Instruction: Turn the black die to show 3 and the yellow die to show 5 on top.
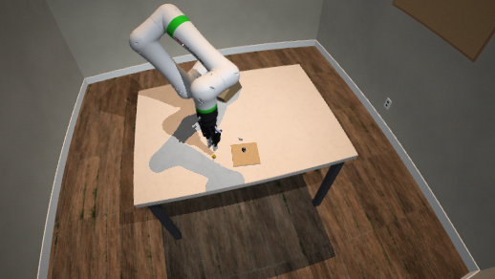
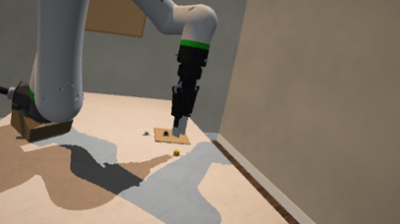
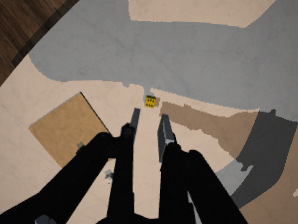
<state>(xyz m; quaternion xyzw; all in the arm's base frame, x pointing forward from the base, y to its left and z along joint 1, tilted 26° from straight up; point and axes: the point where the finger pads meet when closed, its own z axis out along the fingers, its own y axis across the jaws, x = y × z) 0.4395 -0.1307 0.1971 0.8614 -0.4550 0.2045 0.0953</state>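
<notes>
Right now the yellow die is 100 mm below my hand. From my hand the other things lie so: tan mat (150 mm to the left, 110 mm below, 50 mm ahead); then white die (170 mm to the left, 100 mm below, 50 mm behind); then black die (160 mm to the left, 100 mm below, 30 mm ahead).
</notes>
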